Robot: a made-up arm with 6 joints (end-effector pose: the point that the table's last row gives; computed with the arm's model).
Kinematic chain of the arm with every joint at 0, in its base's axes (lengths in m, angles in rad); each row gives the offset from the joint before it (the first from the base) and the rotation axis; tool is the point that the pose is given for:
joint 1: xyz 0 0 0.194 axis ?
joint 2: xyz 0 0 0 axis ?
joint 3: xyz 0 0 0.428 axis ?
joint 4: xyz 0 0 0 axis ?
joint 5: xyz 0.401 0 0 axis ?
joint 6: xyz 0 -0.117 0 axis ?
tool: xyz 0 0 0
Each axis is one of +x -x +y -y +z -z.
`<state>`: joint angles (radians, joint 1 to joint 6).
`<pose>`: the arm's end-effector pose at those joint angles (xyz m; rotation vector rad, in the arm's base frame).
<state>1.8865 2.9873 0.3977 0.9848 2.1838 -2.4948</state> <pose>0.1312 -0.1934 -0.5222 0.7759 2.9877 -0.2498</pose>
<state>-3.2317 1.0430 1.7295 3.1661 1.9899 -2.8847</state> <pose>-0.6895 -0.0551 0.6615 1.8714 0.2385 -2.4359</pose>
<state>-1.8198 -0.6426 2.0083 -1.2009 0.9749 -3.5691</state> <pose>0.0967 0.5520 0.8218 0.7531 1.4844 1.7753</pose>
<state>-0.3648 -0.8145 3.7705 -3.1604 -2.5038 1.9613</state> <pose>-0.2947 0.2377 0.0897 0.9456 -0.8966 0.1479</pose>
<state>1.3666 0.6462 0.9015 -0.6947 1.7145 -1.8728</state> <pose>0.2228 0.6326 0.5645 -2.3346 0.3914 -1.2377</pose>
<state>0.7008 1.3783 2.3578 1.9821 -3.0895 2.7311</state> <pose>0.3937 0.3934 0.6686 -1.2328 1.9084 1.1740</pose>
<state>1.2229 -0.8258 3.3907 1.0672 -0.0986 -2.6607</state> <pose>-0.0885 -0.4097 0.0827 -0.1666 1.5148 -0.6989</pose>
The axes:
joint 1: +z
joint 2: +y
joint 3: -y
joint 4: -x
joint 5: -y
joint 6: -x

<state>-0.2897 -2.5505 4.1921 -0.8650 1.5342 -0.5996</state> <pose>0.1320 -0.1185 -0.0634 0.9526 -2.1980 -0.0841</pose>
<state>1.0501 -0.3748 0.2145 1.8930 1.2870 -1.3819</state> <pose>0.0251 0.1182 0.9074 -0.5694 -0.8769 2.0859</pose>
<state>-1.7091 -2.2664 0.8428 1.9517 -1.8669 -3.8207</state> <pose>0.1441 0.7199 -0.1759 0.3963 1.1485 -2.5714</pose>
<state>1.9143 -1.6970 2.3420 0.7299 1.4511 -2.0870</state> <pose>0.2888 -0.5485 -0.2220 0.1741 2.4356 0.5415</pose>
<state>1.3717 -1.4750 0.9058 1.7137 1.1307 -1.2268</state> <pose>-0.1738 -0.7773 0.4275 0.1491 -2.7121 0.4718</pose>
